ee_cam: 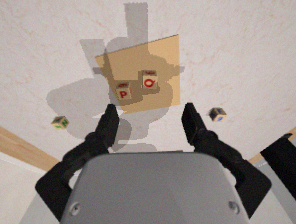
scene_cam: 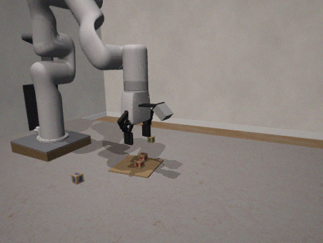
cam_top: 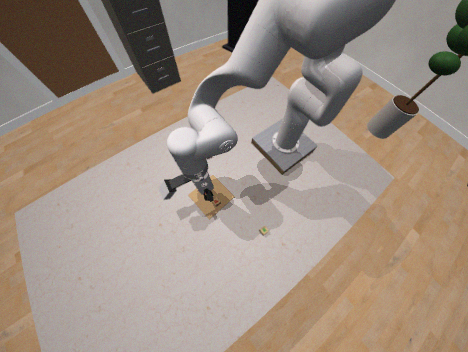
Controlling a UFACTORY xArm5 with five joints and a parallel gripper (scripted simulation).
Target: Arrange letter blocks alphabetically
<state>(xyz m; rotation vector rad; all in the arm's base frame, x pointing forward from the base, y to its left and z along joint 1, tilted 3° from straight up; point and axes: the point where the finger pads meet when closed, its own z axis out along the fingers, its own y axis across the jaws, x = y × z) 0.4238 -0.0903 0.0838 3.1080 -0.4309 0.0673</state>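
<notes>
Right now the tan mat is 10 cm below my hand, 1 cm to the left of it and 1 cm behind it. From my hand the other things lie so: blue-lettered block: 14 cm to the right, 14 cm behind, 9 cm below.
</notes>
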